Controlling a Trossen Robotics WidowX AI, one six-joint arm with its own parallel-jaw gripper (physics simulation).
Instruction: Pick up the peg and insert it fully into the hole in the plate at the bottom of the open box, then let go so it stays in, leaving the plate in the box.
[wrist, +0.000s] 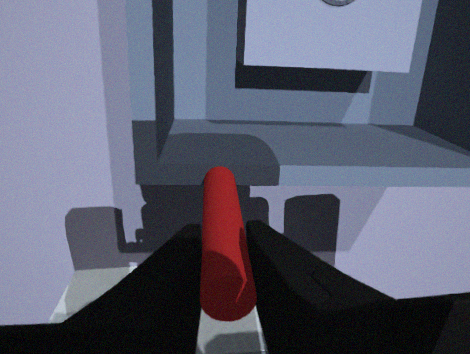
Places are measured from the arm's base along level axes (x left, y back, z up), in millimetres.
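Pixels of known places: gripper, fingertip midpoint: (224, 236).
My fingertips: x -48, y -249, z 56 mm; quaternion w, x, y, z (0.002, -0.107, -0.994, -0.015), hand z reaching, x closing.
Ahead of a thing's pixels: the offset from my fingertips to its top centre. "spot": to the spot under its first point. Level surfaces: height alone.
My gripper (224, 236) is shut on the red peg {dy +4, dx +1, dz +24 mm} (222, 225), a round rod that sticks out past the fingertips toward the top of the view. The open box {spot: dy +21, dx -68, dz -56 mm} (370, 175), blue-grey, fills the upper right; its near wall lies just beyond the peg's far end in the view. Inside it is the pale square plate {spot: dy -40, dx -71, dz -96 mm} (330, 37), partly cut off by the top edge. Part of a grey ring around the hole {spot: dy -56, dx -77, dz -94 mm} (338, 2) shows at the plate's top. The peg's end appears in front of the box's near wall, not over the plate.
The box's left wall (164, 65) runs up the view, and its right wall (447, 75) is dark. A pale lilac surface {dz -154 mm} (50, 100) surrounds the box. The gripper's shadow falls across the near wall. A whitish surface (95, 287) shows at the lower left.
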